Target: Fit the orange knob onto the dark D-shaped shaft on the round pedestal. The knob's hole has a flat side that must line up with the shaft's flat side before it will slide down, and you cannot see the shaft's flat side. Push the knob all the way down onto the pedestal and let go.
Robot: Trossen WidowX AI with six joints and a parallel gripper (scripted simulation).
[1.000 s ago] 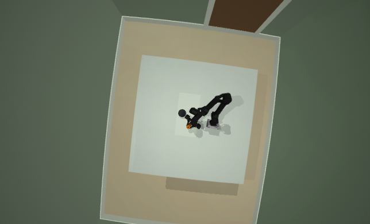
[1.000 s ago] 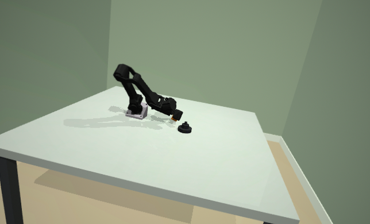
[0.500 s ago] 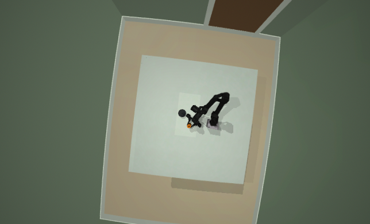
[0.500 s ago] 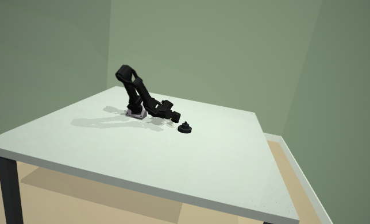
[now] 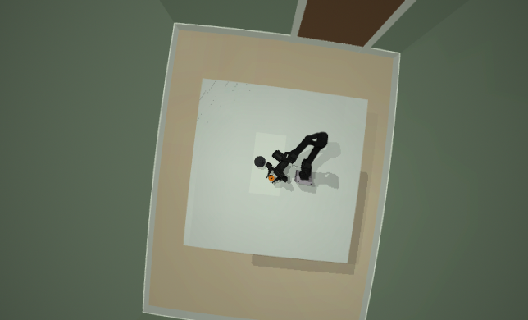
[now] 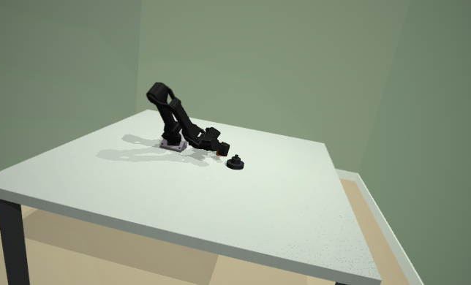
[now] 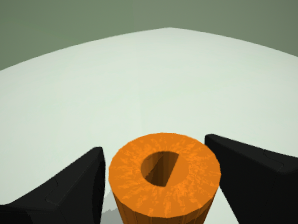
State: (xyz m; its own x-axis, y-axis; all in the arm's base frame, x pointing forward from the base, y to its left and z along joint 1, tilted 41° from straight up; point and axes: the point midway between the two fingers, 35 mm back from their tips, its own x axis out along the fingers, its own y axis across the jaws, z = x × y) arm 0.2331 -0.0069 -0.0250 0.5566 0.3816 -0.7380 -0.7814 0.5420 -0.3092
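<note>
The orange knob lies 20 mm behind my gripper tip, 20 mm to the right of it and 20 mm below it. From my gripper tip the other things lie so: round dark pedestal 70 mm ahead, 140 mm to the right, 20 mm below.
</note>
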